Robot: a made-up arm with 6 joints. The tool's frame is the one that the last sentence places.
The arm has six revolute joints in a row. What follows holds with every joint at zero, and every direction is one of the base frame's. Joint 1 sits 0.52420 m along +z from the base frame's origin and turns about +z. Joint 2 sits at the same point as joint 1 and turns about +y. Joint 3 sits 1.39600 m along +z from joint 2 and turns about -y. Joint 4 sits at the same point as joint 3 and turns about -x. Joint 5 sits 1.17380 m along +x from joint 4 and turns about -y. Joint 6 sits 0.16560 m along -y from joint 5 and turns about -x. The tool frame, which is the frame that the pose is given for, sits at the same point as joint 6; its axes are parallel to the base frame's.
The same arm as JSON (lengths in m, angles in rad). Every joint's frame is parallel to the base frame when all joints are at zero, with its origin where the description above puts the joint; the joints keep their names.
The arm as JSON. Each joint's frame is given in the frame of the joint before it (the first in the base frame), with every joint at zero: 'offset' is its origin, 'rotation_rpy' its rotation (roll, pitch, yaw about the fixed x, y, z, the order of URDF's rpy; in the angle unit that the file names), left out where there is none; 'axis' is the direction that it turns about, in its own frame. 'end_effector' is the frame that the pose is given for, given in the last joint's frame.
{"length_unit": "m", "angle_unit": "rad", "chain": [
  {"id": "joint 1", "offset": [0.0, 0.0, 0.5242], "axis": [0.0, 0.0, 1.0]},
  {"id": "joint 2", "offset": [0.0, 0.0, 0.0], "axis": [0.0, 1.0, 0.0]},
  {"id": "joint 3", "offset": [0.0, 0.0, 1.396], "axis": [0.0, -1.0, 0.0]},
  {"id": "joint 4", "offset": [0.0, 0.0, 0.0], "axis": [-1.0, 0.0, 0.0]},
  {"id": "joint 5", "offset": [1.1738, 0.0, 0.0], "axis": [0.0, -1.0, 0.0]},
  {"id": "joint 6", "offset": [0.0, -0.1656, 0.0], "axis": [-1.0, 0.0, 0.0]}
], "end_effector": {"offset": [0.0, 0.0, 0.0]}}

